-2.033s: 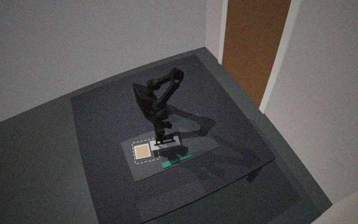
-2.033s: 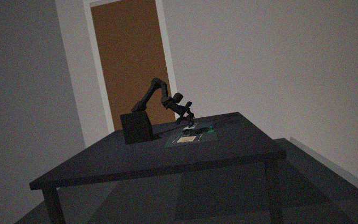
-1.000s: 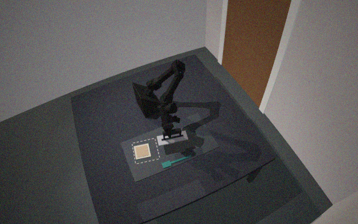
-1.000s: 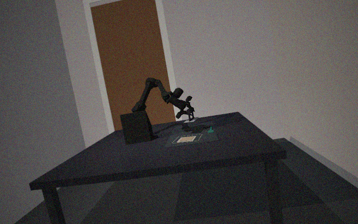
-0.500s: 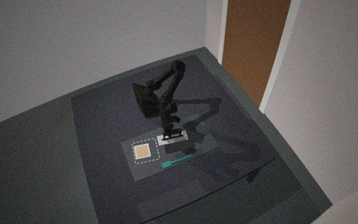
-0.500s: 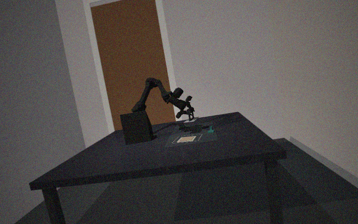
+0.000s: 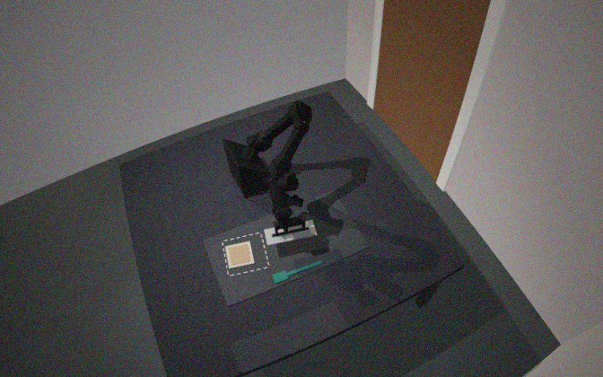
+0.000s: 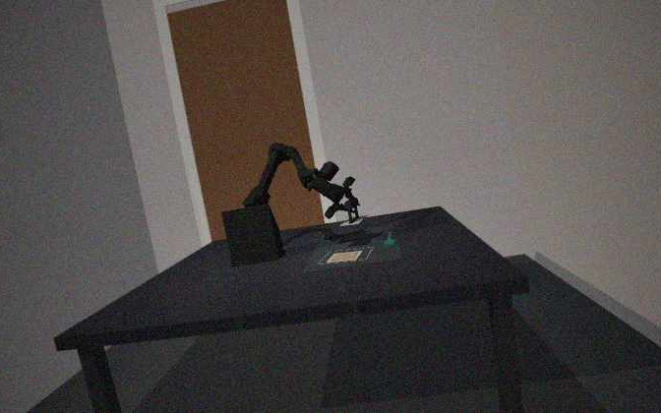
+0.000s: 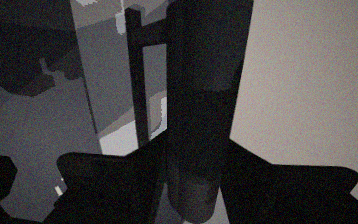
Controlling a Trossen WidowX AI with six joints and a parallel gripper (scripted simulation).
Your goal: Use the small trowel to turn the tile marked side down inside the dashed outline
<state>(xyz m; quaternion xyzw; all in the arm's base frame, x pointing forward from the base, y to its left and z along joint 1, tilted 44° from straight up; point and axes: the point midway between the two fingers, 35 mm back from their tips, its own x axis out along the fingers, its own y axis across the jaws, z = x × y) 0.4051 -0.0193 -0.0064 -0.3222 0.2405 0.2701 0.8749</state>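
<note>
Right now my gripper tip is 110 mm short of the teal trowel, 40 mm to the left of it and 140 mm above it. Round my gripper tip: grey mat: 30 mm behind, 160 mm below; tan tile: 80 mm behind, 190 mm to the right, 140 mm below.
</note>
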